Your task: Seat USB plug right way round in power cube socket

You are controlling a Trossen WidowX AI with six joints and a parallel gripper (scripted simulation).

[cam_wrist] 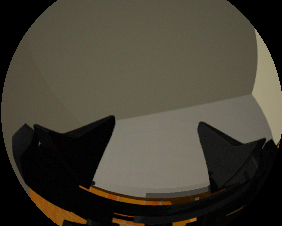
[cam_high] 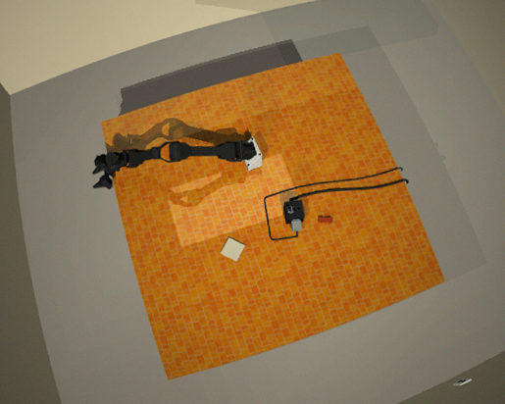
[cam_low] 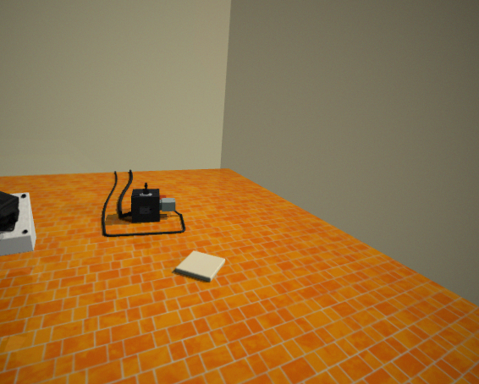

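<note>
Now: gripper tip 400 mm short of the USB plug, 820 mm to the right of it and 30 mm below it. From my gripper tip the other things lie so: flat white pad: 480 mm ahead, 540 mm to the left, 60 mm below.
</note>
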